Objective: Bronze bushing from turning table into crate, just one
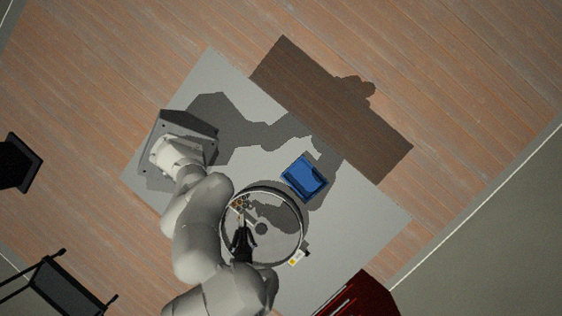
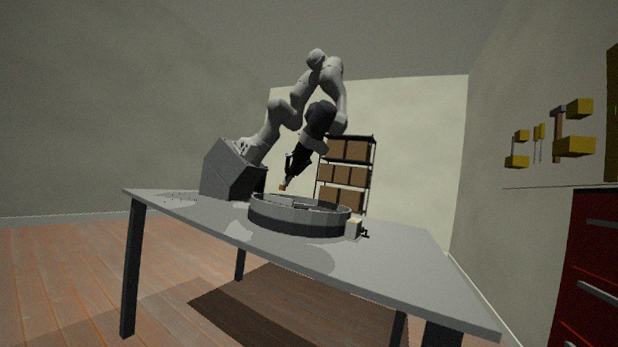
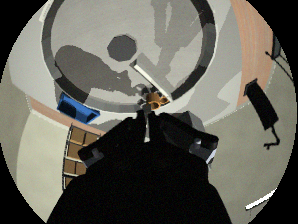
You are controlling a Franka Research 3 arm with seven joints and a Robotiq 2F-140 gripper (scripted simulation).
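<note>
Now: the blue crate 32 cm to the left of my hand, 14 cm below it and 10 cm ahead of it. Round my hand: round grey turning table 11 cm below, 10 cm ahead, 2 cm to the right.
</note>
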